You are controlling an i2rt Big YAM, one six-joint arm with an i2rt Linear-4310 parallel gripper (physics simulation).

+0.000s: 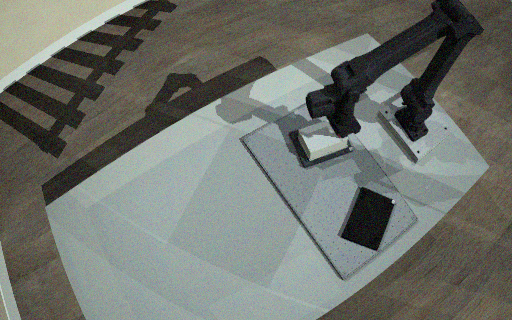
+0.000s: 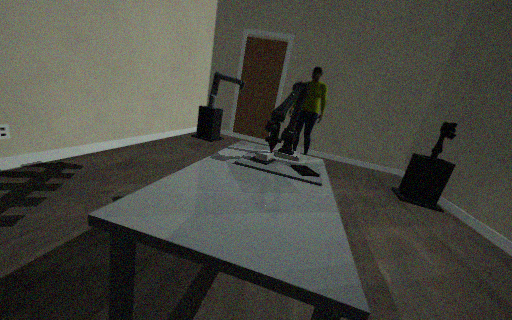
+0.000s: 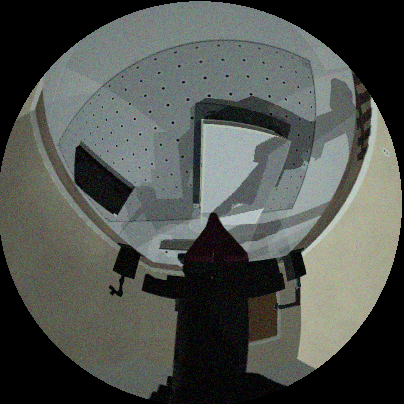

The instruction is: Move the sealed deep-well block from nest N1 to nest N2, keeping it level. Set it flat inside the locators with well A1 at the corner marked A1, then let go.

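Frame: origin at the arm's base, x ahead, y left, z up, level; centimetres.
Seen in the pictures: gripper, fingertip midpoint: (image 1: pixel 340 136) (image 2: pixel 271 152) (image 3: pixel 212 215); arm's base, link origin: (image 1: pixel 411 124) (image 2: pixel 285 152).
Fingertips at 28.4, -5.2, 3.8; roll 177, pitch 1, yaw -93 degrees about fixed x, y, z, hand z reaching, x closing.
Offsets run from my fingertips to a thing's top centre, as dx, dy, dz. "spot": to the spot under its first point.
The sealed deep-well block {+4.1, -2.9, +0.1} (image 1: pixel 322 143) (image 2: pixel 265 155) (image 3: pixel 233 162) is a white box sitting in the dark nest N1 {spot: +11.6, -0.1, -4.6} (image 1: pixel 305 160) (image 3: pixel 196 150) on the perforated grey plate {+6.4, +9.1, -5.7} (image 1: pixel 286 178) (image 2: pixel 280 173) (image 3: pixel 150 98). The empty dark nest N2 {+3.4, +24.8, -4.0} (image 1: pixel 368 218) (image 2: pixel 304 170) (image 3: pixel 98 180) lies further along the same plate. My gripper (image 1: pixel 343 133) (image 2: pixel 271 146) (image 3: pixel 212 215) is shut and empty. Its maroon fingertips hover just above the block's near edge, apart from it.
The arm's base (image 1: pixel 408 119) (image 2: pixel 288 147) stands on a second plate at the right. A person in a yellow shirt (image 2: pixel 315 98) stands behind the table. Another arm on a black pedestal (image 2: pixel 209 122) stands by the door. A dark object (image 2: pixel 408 184) sits on the floor at the right.
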